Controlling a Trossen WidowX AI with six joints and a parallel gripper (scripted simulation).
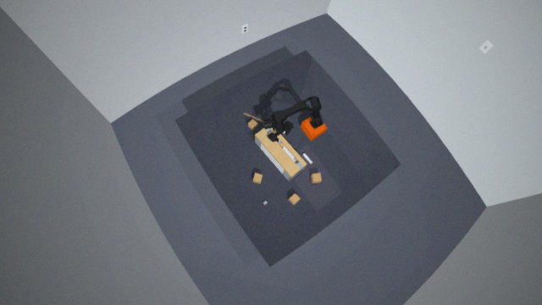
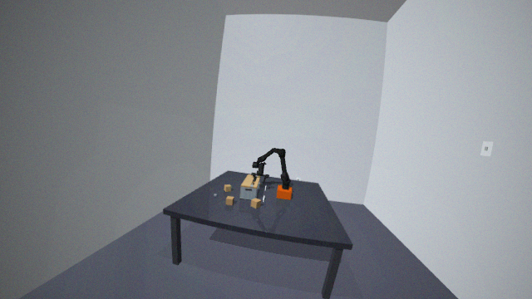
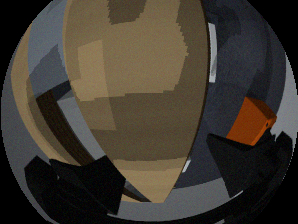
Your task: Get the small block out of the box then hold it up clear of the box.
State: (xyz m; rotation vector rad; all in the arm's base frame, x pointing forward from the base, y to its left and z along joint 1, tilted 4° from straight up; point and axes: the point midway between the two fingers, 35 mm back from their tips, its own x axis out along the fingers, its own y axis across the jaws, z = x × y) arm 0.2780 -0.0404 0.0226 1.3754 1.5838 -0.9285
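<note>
My gripper tip is now 30 mm short of the box, 70 mm to the right of it and 20 mm above it. Round my gripper tip: thin brown stick (60 mm ahead, 280 mm to the right, 80 mm below); tiny pale piece (330 mm ahead, 310 mm to the left, 80 mm below).
</note>
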